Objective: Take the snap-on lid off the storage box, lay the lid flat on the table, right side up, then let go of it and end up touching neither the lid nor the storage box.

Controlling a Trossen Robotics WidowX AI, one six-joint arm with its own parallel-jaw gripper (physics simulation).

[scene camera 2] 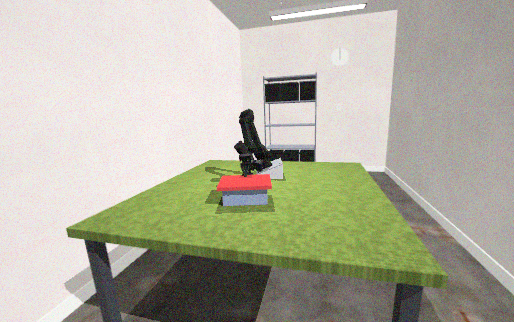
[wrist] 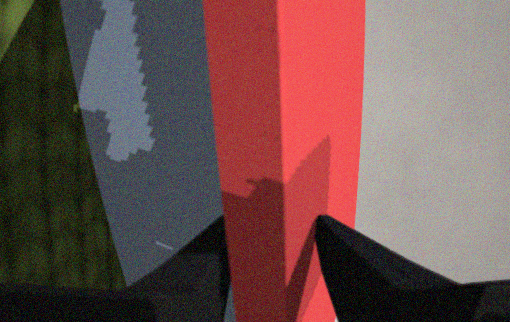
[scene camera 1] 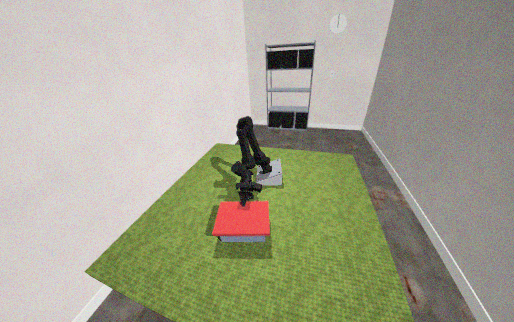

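The red lid (scene camera 1: 242, 218) (scene camera 2: 244, 182) (wrist: 320, 75) sits level, right side up, on top of the blue-grey storage box (scene camera 1: 243, 239) (scene camera 2: 245, 198) (wrist: 170, 100), which stands on the green table (scene camera 1: 320, 225) (scene camera 2: 320, 225) (wrist: 45, 200). My gripper (scene camera 1: 243, 203) (scene camera 2: 245, 175) (wrist: 274, 226) is at the lid's far edge, on the arm's side. In the wrist view one finger is on each side of the lid's rim, and the gripper is shut on it. The scene views show the fingertips very small, partly hidden behind the lid.
The arm's light grey base block (scene camera 1: 273, 179) (scene camera 2: 276, 172) stands on the table behind the box, a little to the right. The black arm rises above it. A metal shelf rack (scene camera 1: 290, 90) (scene camera 2: 290, 124) with black boxes stands against the far wall.
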